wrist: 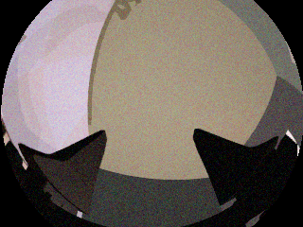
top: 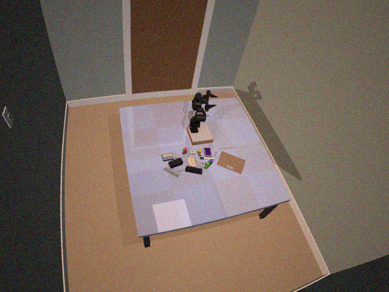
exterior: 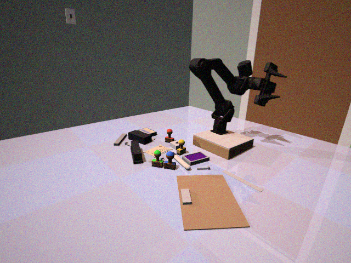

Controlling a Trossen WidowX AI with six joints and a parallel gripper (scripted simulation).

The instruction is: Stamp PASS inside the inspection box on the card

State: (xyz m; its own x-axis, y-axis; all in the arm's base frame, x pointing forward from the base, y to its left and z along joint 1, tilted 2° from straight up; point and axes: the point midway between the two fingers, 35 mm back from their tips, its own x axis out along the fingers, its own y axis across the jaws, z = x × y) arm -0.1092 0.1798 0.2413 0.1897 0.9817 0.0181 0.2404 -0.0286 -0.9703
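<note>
My gripper tip is 49 cm short of the green-knobbed stamp, 26 cm above it and 21 cm to the left of it. Also, from my gripper tip: purple ink pad (35 cm ahead, 28 cm below, 15 cm to the right); then thin strip (33 cm ahead, 28 cm below, 5 cm to the left); then yellow-knobbed stamp (35 cm ahead, 26 cm below, 23 cm to the right).
</note>
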